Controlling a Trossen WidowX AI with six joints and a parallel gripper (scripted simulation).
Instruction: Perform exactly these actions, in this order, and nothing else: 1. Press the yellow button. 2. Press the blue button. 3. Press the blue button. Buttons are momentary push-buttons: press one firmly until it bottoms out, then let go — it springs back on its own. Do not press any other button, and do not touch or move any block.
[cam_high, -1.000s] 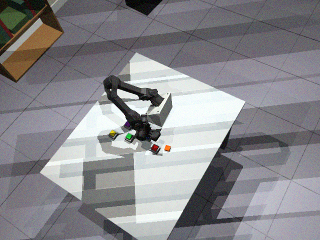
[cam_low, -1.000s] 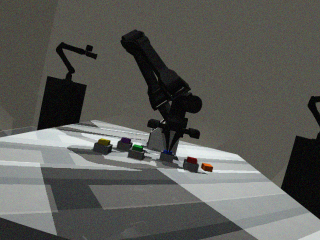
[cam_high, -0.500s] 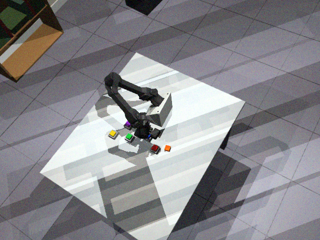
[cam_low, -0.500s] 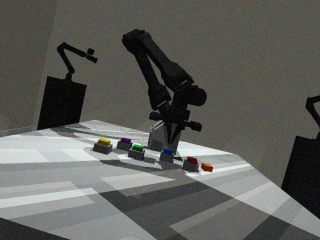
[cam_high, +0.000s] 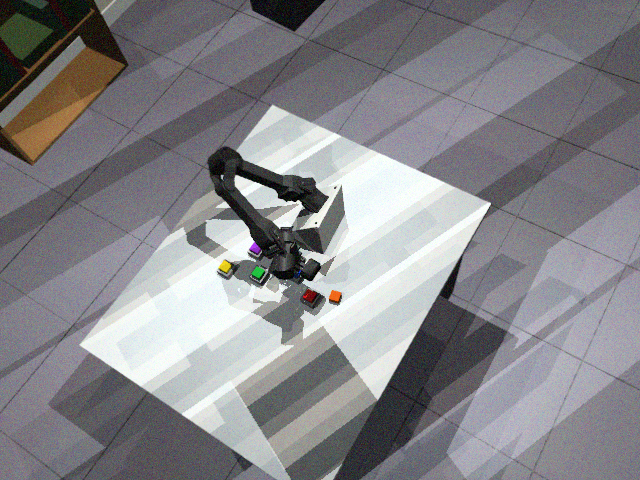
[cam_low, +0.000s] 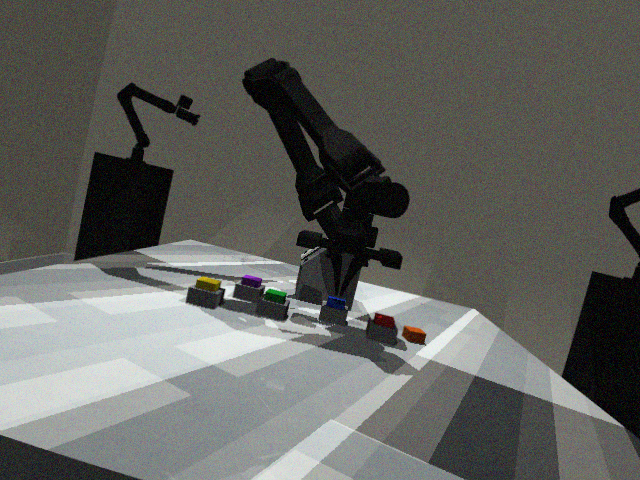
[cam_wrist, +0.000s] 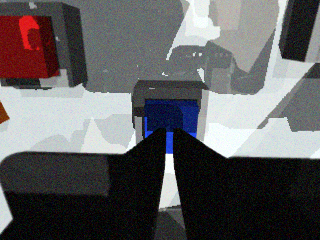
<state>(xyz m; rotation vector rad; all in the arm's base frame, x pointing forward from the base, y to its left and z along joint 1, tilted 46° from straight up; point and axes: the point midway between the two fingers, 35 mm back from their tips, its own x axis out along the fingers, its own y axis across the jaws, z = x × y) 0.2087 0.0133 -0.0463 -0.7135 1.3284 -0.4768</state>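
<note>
Right now the red button is 9 cm to the left of my gripper tip, 4 cm ahead of it and 2 cm below it. Also, from my gripper tip: green button (10 cm to the right, 7 cm ahead, 2 cm below); then orange block (15 cm to the left, 4 cm below, 1 cm behind); then blue button (2 cm below).
</note>
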